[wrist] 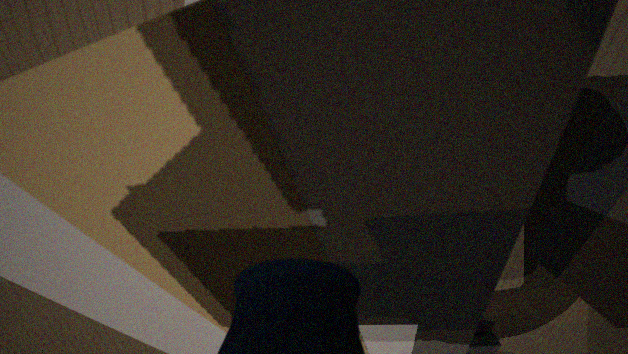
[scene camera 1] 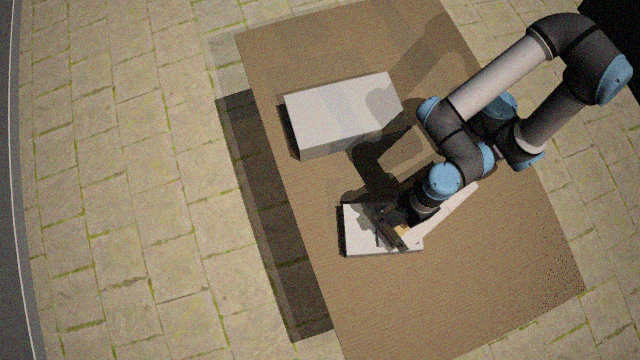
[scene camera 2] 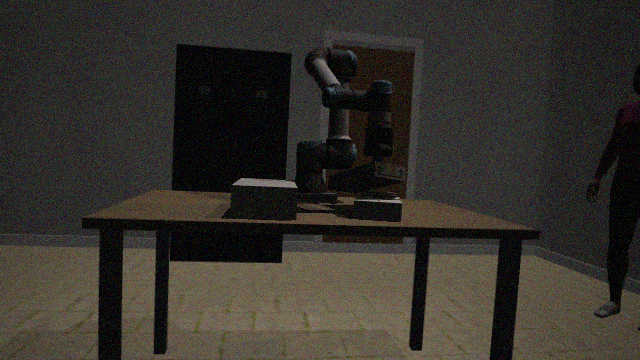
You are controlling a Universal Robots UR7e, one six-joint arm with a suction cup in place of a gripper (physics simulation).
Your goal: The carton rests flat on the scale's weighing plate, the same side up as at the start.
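Pixels of known places: hand at its tool point: (wrist: 296,268); arm's base at its link origin: (scene camera 1: 474,134) (scene camera 2: 309,192).
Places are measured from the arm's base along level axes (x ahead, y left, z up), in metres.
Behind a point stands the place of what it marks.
Observation:
The carton (scene camera 1: 445,210) {y 0.194, x 0.279, z 0.105 m} (scene camera 2: 390,171) {y 0.181, x 0.462, z 0.123 m} (wrist: 95,125) is a tan box with a white band along its side, hanging tilted from my suction gripper (wrist: 297,267) (scene camera 2: 384,156). The dark cup is pressed on the carton's top face. The carton is in the air, with a gap below it in scene camera 2. The scale's dark, thin weighing plate (scene camera 2: 382,195) {y 0.151, x 0.475, z 0.039 m} lies on top of a low white block (scene camera 1: 356,242) {y 0.153, x 0.543, z 0.026 m} (scene camera 2: 377,210) {y 0.103, x 0.557, z -0.002 m}. In scene camera 1 the carton's near end overlaps the block, and the carton and arm hide much of the plate.
A larger white box (scene camera 1: 335,115) {y -0.230, x 0.429, z 0.064 m} (scene camera 2: 264,200) {y -0.267, x 0.565, z 0.022 m} stands on the wooden table (scene camera 1: 450,300) {y 0.446, x 0.347, z -0.034 m} (scene camera 2: 175,212) {y -0.530, x 0.467, z -0.034 m}, left of the block in scene camera 2. The arm's base stands behind them. A person (scene camera 2: 625,190) stands at the far right, away from the table.

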